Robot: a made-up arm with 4 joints. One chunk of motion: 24 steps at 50 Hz.
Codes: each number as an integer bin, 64 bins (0 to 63) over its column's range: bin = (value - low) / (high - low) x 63, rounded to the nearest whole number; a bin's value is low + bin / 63 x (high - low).
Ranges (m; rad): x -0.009..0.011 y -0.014..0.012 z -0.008..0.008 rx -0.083..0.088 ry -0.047..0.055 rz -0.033..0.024
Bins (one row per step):
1: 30 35 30 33 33 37
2: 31 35 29 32 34 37
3: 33 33 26 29 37 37
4: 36 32 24 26 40 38
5: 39 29 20 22 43 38
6: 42 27 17 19 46 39
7: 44 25 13 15 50 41
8: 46 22 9 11 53 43
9: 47 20 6 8 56 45
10: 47 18 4 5 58 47
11: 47 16 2 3 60 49
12: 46 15 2 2 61 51
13: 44 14 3 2 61 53
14: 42 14 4 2 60 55
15: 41 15 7 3 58 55
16: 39 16 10 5 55 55
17: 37 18 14 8 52 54
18: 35 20 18 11 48 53
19: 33 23 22 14 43 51
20: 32 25 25 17 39 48
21: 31 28 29 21 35 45
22: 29 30 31 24 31 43
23: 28 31 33 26 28 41
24: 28 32 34 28 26 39
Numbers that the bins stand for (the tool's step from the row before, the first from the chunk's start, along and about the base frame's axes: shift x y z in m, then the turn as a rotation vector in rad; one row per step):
1: 0.00052 0.00044 -0.00038 0.00657 0.00643 0.00048
2: 0.00084 0.00044 -0.00063 0.00386 0.00805 0.00048
3: 0.00148 -0.00038 -0.00140 -0.00429 0.01290 0.00048
4: 0.00243 -0.00079 -0.00190 -0.01243 0.01776 0.00138
5: 0.00338 -0.00203 -0.00292 -0.02329 0.02262 0.00138
6: 0.00433 -0.00286 -0.00368 -0.03143 0.02748 0.00229
7: 0.00497 -0.00368 -0.00470 -0.04229 0.03395 0.00410
8: 0.00560 -0.00492 -0.00571 -0.05314 0.03881 0.00590
9: 0.00592 -0.00575 -0.00648 -0.06129 0.04367 0.00771
10: 0.00592 -0.00657 -0.00698 -0.06943 0.04690 0.00952
11: 0.00592 -0.00740 -0.00749 -0.07486 0.05014 0.01133
12: 0.00560 -0.00781 -0.00749 -0.07757 0.05176 0.01314
13: 0.00497 -0.00822 -0.00724 -0.07757 0.05176 0.01495
14: 0.00433 -0.00822 -0.00698 -0.07757 0.05014 0.01676
15: 0.00402 -0.00781 -0.00622 -0.07486 0.04690 0.01676
16: 0.00338 -0.00740 -0.00546 -0.06943 0.04205 0.01676
17: 0.00275 -0.00657 -0.00444 -0.06129 0.03719 0.01586
18: 0.00211 -0.00575 -0.00343 -0.05314 0.03071 0.01495
19: 0.00148 -0.00451 -0.00241 -0.04500 0.02262 0.01314
20: 0.00116 -0.00368 -0.00165 -0.03686 0.01614 0.01043
21: 0.00084 -0.00244 -0.00063 -0.02600 0.00967 0.00771
22: 0.00021 -0.00162 -0.00013 -0.01786 0.00319 0.00590
23: -0.00011 -0.00121 0.00038 -0.01243 -0.00167 0.00410
24: -0.00011 -0.00079 0.00063 -0.00700 -0.00490 0.00229

